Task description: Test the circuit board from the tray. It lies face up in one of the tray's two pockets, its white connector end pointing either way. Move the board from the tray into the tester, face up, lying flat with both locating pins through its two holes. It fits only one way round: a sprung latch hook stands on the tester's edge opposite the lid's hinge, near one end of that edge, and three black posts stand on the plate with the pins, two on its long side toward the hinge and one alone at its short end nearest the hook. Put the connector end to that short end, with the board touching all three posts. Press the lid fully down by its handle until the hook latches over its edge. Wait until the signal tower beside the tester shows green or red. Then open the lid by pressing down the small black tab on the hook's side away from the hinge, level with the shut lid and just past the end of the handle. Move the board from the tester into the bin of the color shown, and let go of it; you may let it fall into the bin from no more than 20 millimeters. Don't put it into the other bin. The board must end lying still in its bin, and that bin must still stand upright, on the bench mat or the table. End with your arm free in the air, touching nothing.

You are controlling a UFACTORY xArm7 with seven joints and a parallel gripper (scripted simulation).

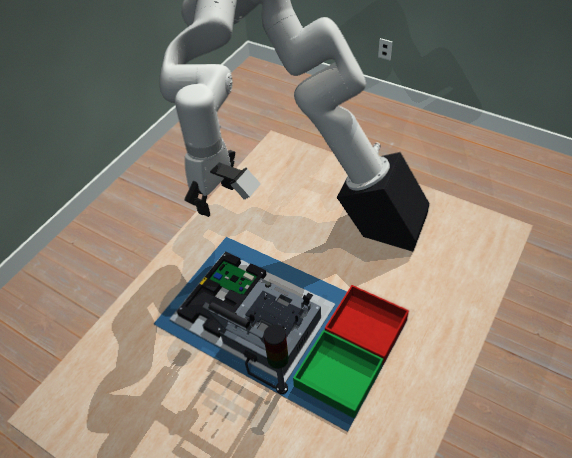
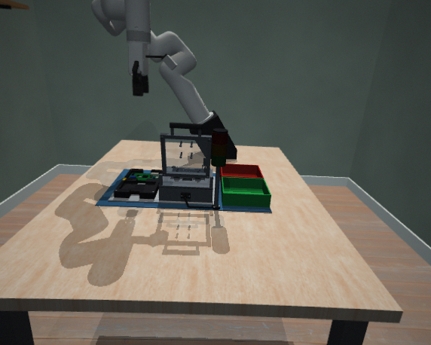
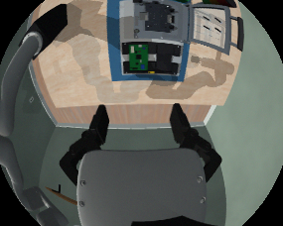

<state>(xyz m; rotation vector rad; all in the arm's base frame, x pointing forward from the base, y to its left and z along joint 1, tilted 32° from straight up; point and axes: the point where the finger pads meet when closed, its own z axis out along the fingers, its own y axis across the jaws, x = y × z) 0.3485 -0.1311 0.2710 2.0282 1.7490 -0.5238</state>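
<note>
Right now my hand is 31 cm above the green circuit board. Round my hand: clear lid (21 cm ahead, 15 cm below, 14 cm to the left); then tester plate (26 cm below, 17 cm to the left, 9 cm ahead); then red bin (37 cm to the left, 32 cm below, 1 cm ahead).
</note>
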